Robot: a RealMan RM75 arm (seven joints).
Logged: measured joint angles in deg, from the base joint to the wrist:
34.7, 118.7, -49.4, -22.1, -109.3, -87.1, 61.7
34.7, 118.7, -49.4, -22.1, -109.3, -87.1, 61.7
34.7, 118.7, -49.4, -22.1, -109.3, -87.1, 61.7
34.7, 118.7, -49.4, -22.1, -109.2, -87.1, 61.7
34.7, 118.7, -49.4, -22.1, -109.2, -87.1, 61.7
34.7, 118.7, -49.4, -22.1, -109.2, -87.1, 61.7
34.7, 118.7, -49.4, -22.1, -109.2, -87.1, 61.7
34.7, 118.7, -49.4, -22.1, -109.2, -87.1, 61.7
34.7, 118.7, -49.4, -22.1, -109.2, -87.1, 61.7
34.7, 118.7, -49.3, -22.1, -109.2, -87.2, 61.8
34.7, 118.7, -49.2, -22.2, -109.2, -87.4, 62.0
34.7, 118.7, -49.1, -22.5, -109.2, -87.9, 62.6
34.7, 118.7, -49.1, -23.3, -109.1, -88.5, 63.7
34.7, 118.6, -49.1, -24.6, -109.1, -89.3, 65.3
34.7, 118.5, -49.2, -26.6, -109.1, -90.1, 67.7
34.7, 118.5, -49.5, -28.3, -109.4, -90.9, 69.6
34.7, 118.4, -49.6, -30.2, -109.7, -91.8, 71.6
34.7, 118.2, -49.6, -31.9, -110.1, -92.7, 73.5
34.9, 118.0, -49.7, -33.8, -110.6, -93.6, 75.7
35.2, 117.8, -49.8, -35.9, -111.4, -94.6, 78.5
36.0, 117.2, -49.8, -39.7, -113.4, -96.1, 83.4
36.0, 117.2, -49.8, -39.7, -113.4, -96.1, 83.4
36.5, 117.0, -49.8, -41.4, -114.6, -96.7, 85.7
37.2, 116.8, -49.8, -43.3, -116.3, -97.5, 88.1
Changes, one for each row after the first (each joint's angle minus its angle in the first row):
0.0, 0.0, 0.0, 0.0, 0.0, 0.0, 0.0
0.0, 0.0, 0.0, 0.0, 0.0, 0.0, 0.0
0.0, 0.0, 0.0, 0.0, 0.1, 0.0, 0.0
0.0, 0.0, 0.0, 0.0, 0.1, 0.0, 0.0
0.0, 0.0, 0.0, 0.0, 0.1, 0.0, 0.0
0.0, 0.0, 0.0, 0.0, 0.1, 0.0, 0.0
0.0, 0.0, 0.0, 0.0, 0.1, 0.0, 0.0
0.0, 0.0, 0.0, 0.0, 0.1, 0.0, 0.0
0.0, 0.0, 0.1, 0.0, 0.1, -0.1, 0.1
0.0, 0.0, 0.2, -0.1, 0.1, -0.3, 0.3
0.0, 0.0, 0.3, -0.4, 0.1, -0.8, 0.9
0.0, 0.0, 0.3, -1.2, 0.2, -1.4, 2.0
0.0, -0.1, 0.3, -2.5, 0.2, -2.2, 3.6
0.0, -0.2, 0.2, -4.5, 0.2, -3.0, 6.0
0.0, -0.2, -0.1, -6.2, -0.1, -3.8, 7.9
0.0, -0.3, -0.2, -8.1, -0.4, -4.7, 9.9
0.0, -0.5, -0.2, -9.8, -0.8, -5.6, 11.8
0.2, -0.7, -0.3, -11.7, -1.3, -6.5, 14.0
0.5, -0.9, -0.4, -13.8, -2.1, -7.5, 16.8
1.3, -1.5, -0.4, -17.6, -4.1, -9.0, 21.7
1.3, -1.5, -0.4, -17.6, -4.1, -9.0, 21.7
1.8, -1.7, -0.4, -19.3, -5.3, -9.6, 24.0
2.5, -1.9, -0.4, -21.2, -7.0, -10.4, 26.4

